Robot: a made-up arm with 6 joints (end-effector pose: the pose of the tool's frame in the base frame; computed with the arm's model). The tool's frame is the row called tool. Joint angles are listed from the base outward.
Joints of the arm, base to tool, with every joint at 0 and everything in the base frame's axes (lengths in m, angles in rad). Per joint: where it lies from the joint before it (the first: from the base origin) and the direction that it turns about. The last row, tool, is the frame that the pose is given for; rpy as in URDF.
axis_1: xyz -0.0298 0.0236 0.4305 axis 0 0 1
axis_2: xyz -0.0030 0.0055 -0.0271 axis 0 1 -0.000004
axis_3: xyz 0.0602 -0.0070 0.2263 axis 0 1 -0.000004
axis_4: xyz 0.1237 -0.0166 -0.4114 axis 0 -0.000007 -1
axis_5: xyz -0.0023 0.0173 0.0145 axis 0 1 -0.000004
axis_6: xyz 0.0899 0.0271 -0.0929 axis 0 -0.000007 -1
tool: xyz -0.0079 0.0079 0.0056 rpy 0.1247 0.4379 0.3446
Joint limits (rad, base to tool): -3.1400..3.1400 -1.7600..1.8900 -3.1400..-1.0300 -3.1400..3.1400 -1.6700..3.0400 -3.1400..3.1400
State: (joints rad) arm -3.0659 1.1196 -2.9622 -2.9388 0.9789 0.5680
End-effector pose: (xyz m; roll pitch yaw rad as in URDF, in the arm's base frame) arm -0.7227 0.0488 0.7199 -2.7538 -0.1671 -2.8358
Working (the frame after each row of the table, in the pose's form):
after axis_1: -0.0298 0.0236 0.4305 0.0000 0.0000 -3.0659
after axis_2: -0.0264 0.0183 0.4034 0.0000 1.1196 -3.0659
after axis_3: -0.2562 0.0079 0.4479 -3.1416 -1.2990 0.0757
after axis_4: -0.6195 -0.0030 0.6775 -2.5158 1.2332 -2.4123
after axis_5: -0.6072 0.0154 0.6724 -2.9365 0.3085 -2.9477
after axis_6: -0.7255 0.0385 0.7265 -2.8045 0.1522 -2.3857

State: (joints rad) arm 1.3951 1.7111 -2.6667 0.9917 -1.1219 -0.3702
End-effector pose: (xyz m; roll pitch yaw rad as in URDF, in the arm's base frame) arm 0.1648 0.6382 0.2867 0.2950 -1.2819 0.3714
Working (the frame after each row of the table, in the pose's form):
after axis_1: -0.0298 0.0236 0.4305 0.0000 0.0000 1.3951
after axis_2: -0.0357 0.0216 0.4034 -3.1416 1.4305 -1.7465
after axis_3: 0.0088 0.2327 0.3121 0.0000 -0.9556 1.3951
after axis_4: 0.0964 0.6309 0.1757 0.8696 -0.4633 0.1851
after axis_5: 0.0844 0.6288 0.1949 1.7899 -0.7950 -1.2012
after axis_6: 0.1742 0.6317 0.2917 1.9528 -1.1502 -1.3950

